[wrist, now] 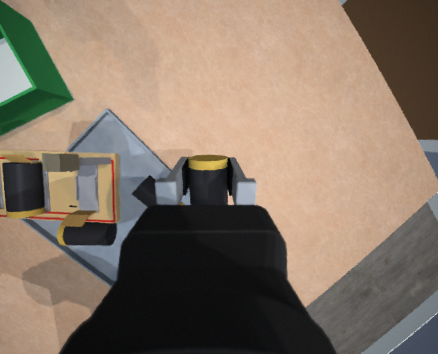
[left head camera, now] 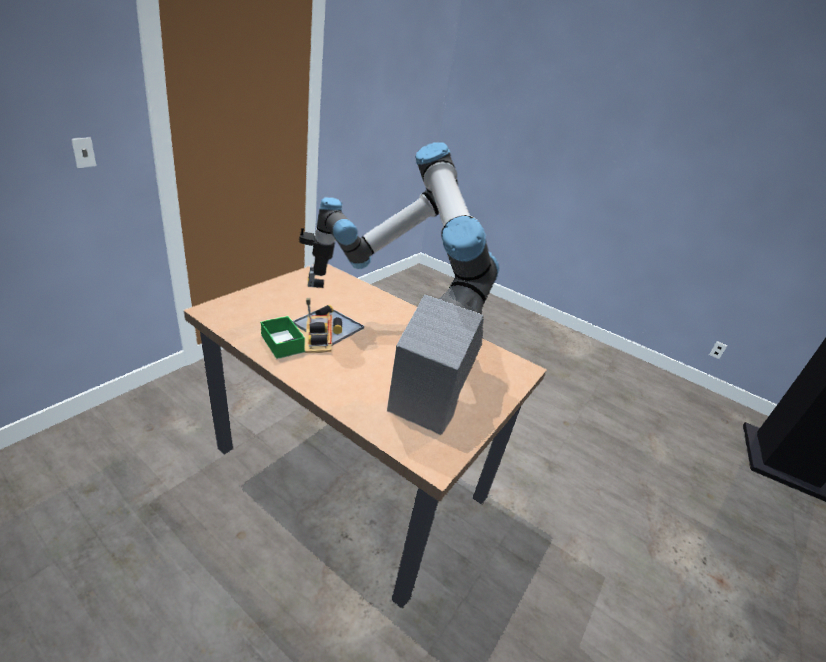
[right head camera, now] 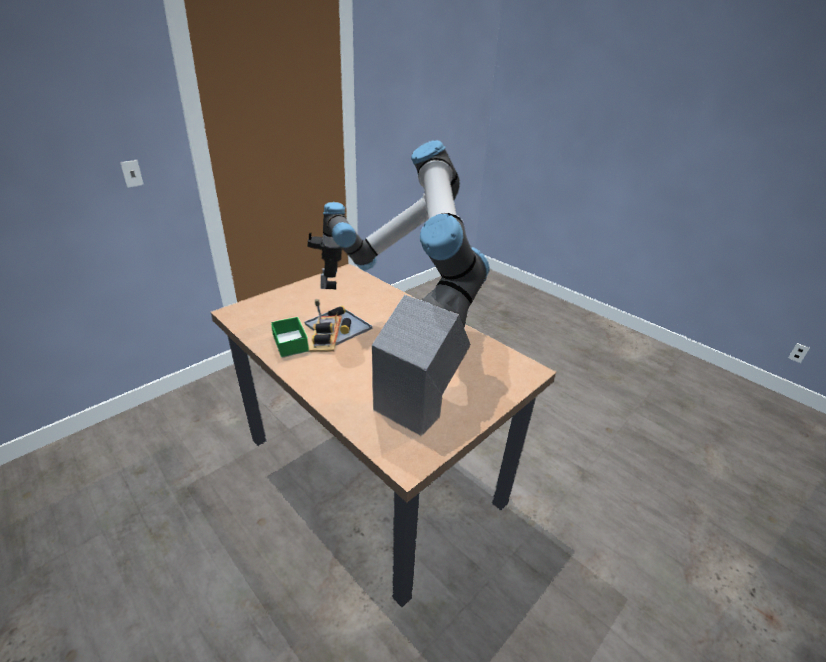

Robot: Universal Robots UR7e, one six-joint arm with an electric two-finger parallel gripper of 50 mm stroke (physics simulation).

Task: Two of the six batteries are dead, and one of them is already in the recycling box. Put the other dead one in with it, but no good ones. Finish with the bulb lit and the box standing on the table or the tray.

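Frame: origin at the arm's base, x left, y back, z up, level; centimetres.
Seen in the pictures: gripper, between the fingertips: [wrist: 208, 168] [left head camera: 310, 284] [right head camera: 323, 286]; arm's base, origin of its link: [left head camera: 454, 320] [right head camera: 438, 319].
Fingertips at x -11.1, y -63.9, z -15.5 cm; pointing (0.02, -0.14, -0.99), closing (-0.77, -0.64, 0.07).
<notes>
Offsets run from my fingertips to a thing's top centre. "spot": to the spot under its first point.
My gripper [left head camera: 316, 278] [right head camera: 328, 280] [wrist: 208, 168] is shut on a black battery with a yellow end @[dz +2.4, dx -1.3, dy +1.5 cm] [wrist: 208, 192], high above the table beside the tray. The tan holder [left head camera: 318, 350] [right head camera: 322, 348] [wrist: 62, 185] has two batteries @[dz -4.2, dx +14.5, dy +16.3 cm] [left head camera: 318, 327] @[dz -4.8, dx +19.6, dy +20.3 cm] [left head camera: 317, 339] in it; its slot nearest the gripper is empty. One loose battery @[dz -6.7, dx +5.9, dy +18.3 cm] [left head camera: 337, 325] [right head camera: 345, 326] [wrist: 92, 234] lies against the holder's side, another @[dz -6.7, dx +1.4, dy +8.4 cm] [right head camera: 335, 311] [wrist: 145, 191] on the tray, partly hidden in the wrist view. The green box @[dz -4.4, dx +25.7, dy +9.6 cm] [left head camera: 289, 348] [right head camera: 293, 346] [wrist: 45, 65] stands upright on the table; its battery is hidden. No lit bulb is discernible.
The grey tray [left head camera: 351, 325] [right head camera: 361, 326] [wrist: 110, 131] lies partly under the holder. A thin post @[spot: dz -0.9, dx +10.7, dy +8.3 cm] [left head camera: 308, 303] [right head camera: 317, 304] with a small grey block @[spot: dz +0.6, dx +9.8, dy +7.2 cm] [wrist: 60, 161] rises at the holder. A large grey block [left head camera: 427, 372] [right head camera: 406, 372] stands near the arm's base.
</notes>
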